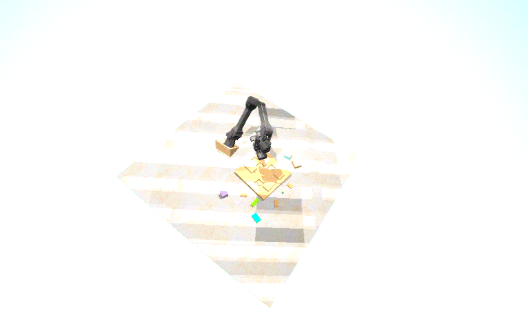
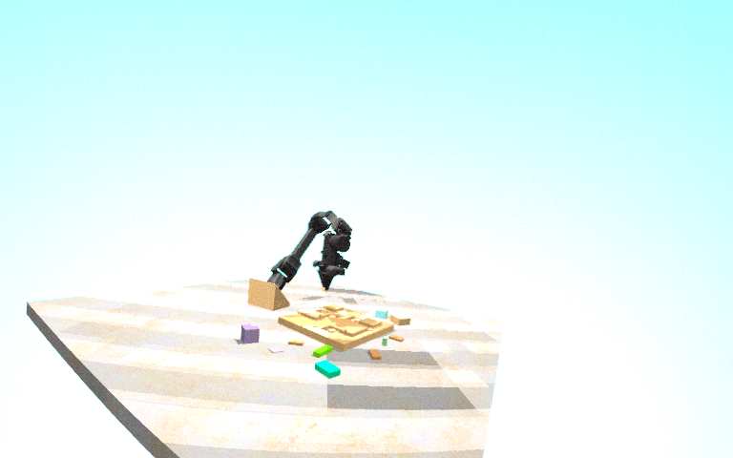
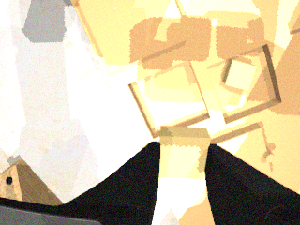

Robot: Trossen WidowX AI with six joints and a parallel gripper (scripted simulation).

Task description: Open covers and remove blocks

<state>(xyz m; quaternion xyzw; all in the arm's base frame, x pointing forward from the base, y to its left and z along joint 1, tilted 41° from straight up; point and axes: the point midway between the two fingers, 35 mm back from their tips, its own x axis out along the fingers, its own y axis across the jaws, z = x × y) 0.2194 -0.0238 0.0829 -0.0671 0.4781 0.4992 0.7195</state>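
Right now my gripper tip is 100 mm short of the tan puzzle board, 90 mm above it and 40 mm to the left of it. Round my gripper tip: light cyan block: 180 mm to the left, 180 mm ahead, 90 mm below; then purple cube: 350 mm to the right, 90 mm below, 40 mm behind; then bright green bar: 280 mm to the right, 160 mm ahead, 100 mm below.
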